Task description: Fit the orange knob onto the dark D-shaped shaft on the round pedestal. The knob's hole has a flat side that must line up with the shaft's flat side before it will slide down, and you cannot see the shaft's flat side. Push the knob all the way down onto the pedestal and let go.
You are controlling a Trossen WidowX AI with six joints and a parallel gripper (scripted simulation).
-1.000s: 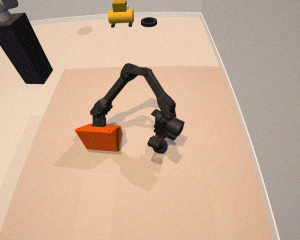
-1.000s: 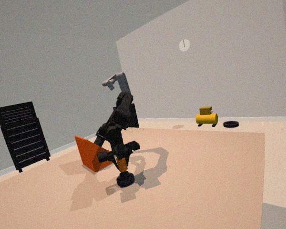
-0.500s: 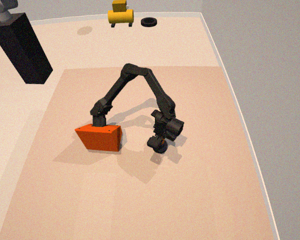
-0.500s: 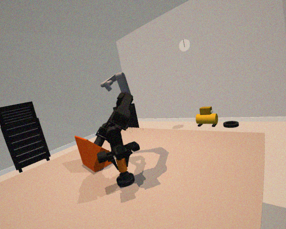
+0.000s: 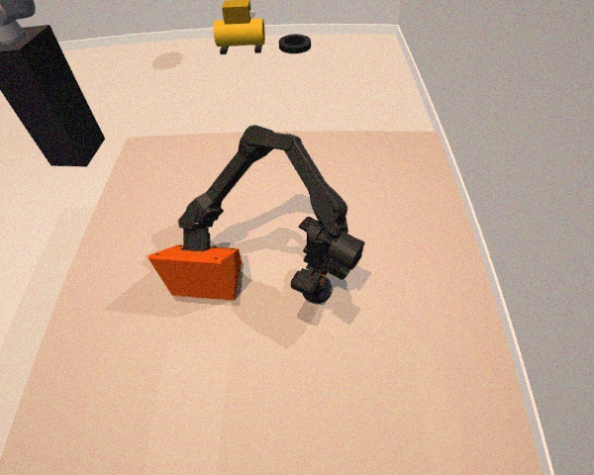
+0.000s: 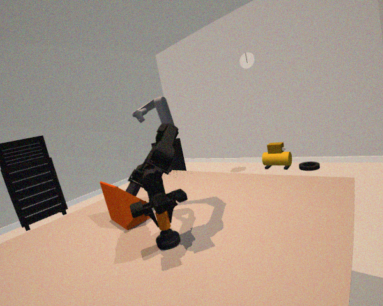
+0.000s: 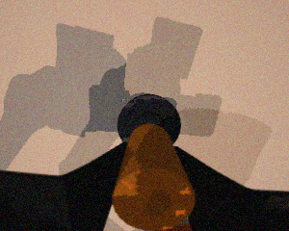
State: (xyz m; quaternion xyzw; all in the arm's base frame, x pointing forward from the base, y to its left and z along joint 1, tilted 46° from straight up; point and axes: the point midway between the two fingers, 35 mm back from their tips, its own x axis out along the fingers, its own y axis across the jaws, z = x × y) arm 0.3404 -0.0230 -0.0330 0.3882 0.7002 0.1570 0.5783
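My gripper tip is 2 cm below the orange knob. Also, from my gripper tip: dark round pedestal 4 cm below.
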